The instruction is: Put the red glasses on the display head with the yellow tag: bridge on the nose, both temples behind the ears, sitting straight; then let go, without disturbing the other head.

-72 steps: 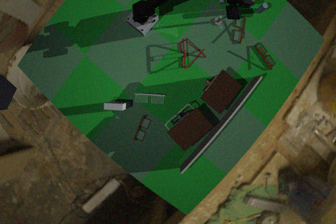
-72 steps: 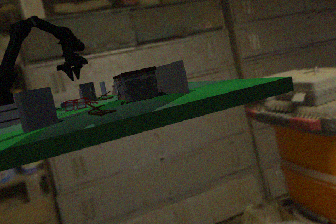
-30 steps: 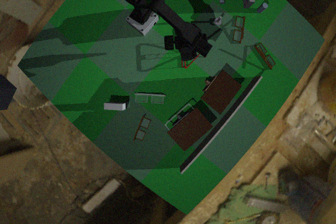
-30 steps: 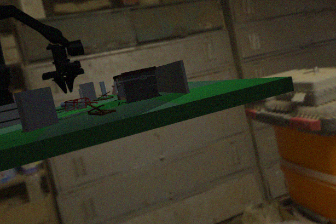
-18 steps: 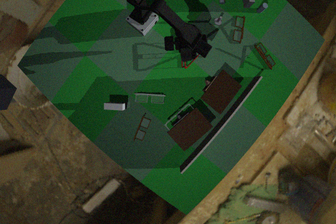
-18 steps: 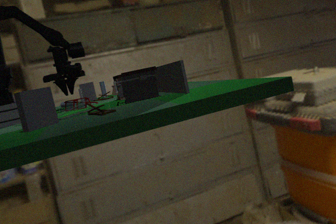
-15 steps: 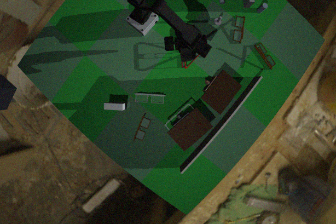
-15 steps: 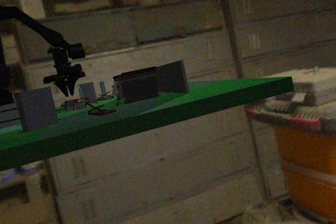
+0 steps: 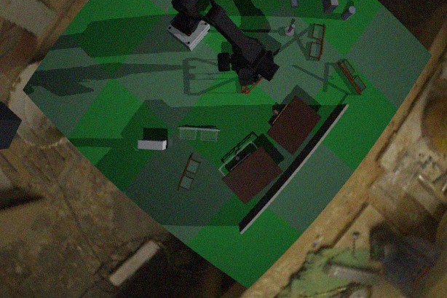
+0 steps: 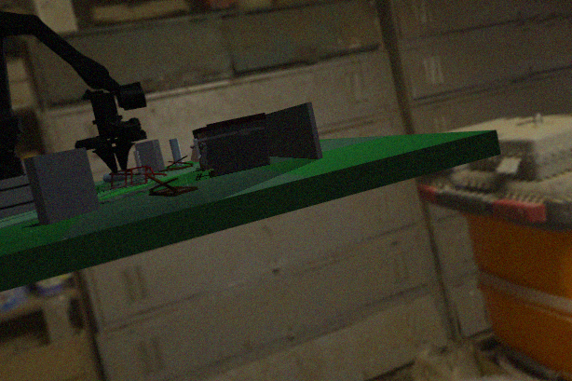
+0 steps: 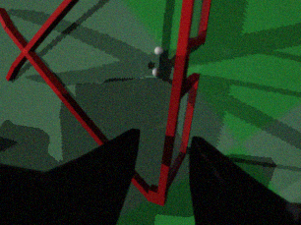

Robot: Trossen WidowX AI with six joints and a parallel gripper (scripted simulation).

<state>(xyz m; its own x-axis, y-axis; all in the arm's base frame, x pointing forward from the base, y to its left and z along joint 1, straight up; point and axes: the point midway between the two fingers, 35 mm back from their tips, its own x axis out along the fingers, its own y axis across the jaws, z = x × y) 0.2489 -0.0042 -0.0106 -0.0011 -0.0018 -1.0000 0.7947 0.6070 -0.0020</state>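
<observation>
The round-headed pin lies 22 cm to the left of my gripper tip, 7 cm ahead of it and 1 cm below it. Also, from my gripper tip: white-edged backboard: 36 cm ahead, 21 cm to the right, 2 cm above.
</observation>
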